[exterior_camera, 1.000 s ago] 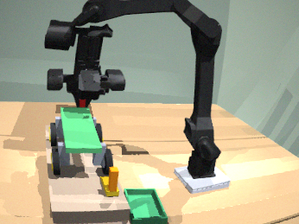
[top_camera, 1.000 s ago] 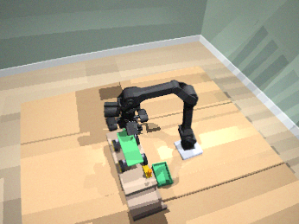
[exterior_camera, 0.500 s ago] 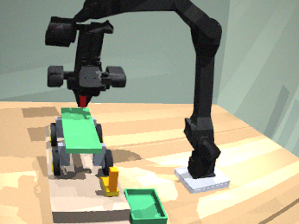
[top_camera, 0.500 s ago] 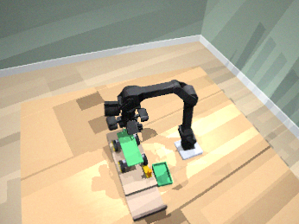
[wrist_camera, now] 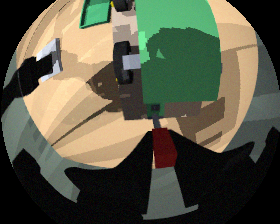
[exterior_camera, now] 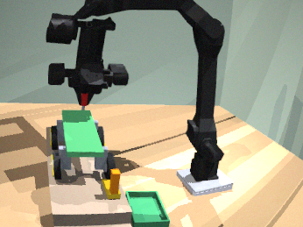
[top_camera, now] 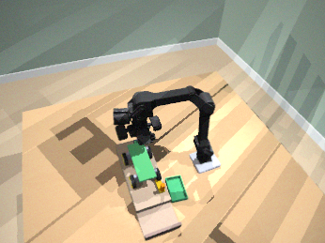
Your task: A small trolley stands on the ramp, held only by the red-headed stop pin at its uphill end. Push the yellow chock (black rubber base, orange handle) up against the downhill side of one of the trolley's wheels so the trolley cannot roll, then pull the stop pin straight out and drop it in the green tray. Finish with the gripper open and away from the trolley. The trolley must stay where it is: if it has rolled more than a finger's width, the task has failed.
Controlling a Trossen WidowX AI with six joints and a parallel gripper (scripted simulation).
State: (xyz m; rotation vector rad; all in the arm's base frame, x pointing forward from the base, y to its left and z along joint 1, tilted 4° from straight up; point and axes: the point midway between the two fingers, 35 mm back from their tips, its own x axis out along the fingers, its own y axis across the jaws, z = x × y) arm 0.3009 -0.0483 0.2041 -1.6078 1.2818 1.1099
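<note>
My gripper tip is now 21 cm to the right of the chock, 9 cm above it and 7 cm past it. From my gripper tip the other things lie so: trolley: 12 cm to the left, 6 cm below; then red-headed stop pin: right at my gripper tip.
</note>
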